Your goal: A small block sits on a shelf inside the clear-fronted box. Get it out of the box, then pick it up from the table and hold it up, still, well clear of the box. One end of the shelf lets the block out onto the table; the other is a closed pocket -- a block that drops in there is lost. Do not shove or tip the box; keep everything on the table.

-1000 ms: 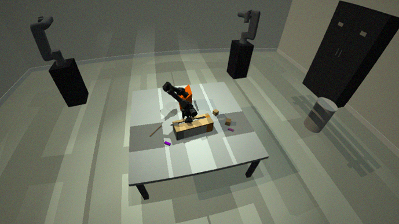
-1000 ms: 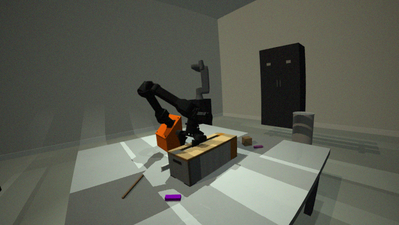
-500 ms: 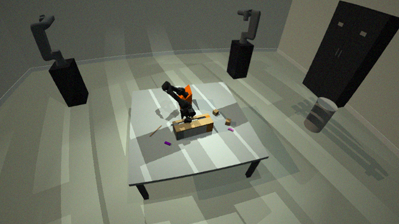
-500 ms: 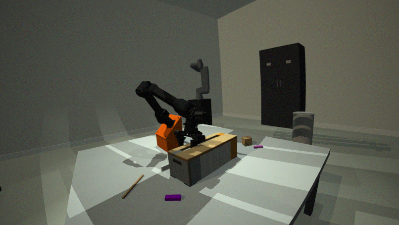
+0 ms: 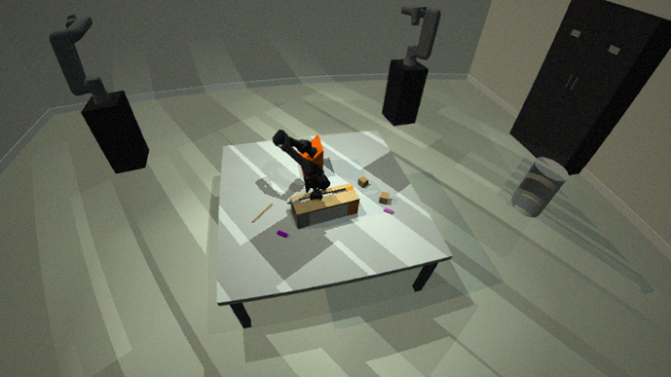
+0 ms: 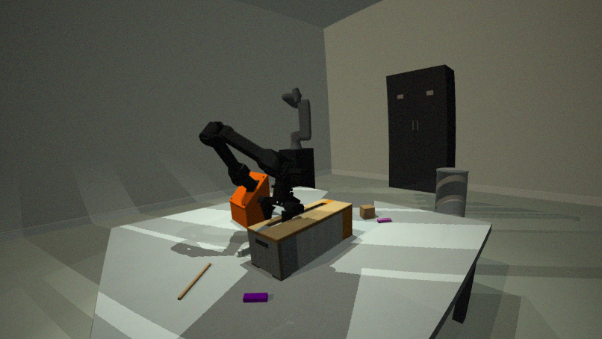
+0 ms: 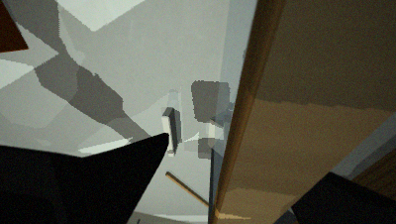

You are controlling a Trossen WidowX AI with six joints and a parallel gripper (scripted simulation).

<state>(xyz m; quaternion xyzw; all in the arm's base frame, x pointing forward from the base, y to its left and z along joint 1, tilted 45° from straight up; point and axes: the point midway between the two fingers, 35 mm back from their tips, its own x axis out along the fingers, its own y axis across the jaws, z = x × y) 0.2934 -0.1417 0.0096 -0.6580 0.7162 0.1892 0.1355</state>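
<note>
The tan block lies 60 mm ahead of my gripper tip and 20 mm to the right of it. From my gripper tip the other things lie so: thin wooden stick: 30 mm behind, 290 mm to the right, 80 mm below; box: 30 mm ahead, 80 mm to the left, 30 mm below; brown cube: 90 mm ahead, 480 mm to the left, 60 mm below.
</note>
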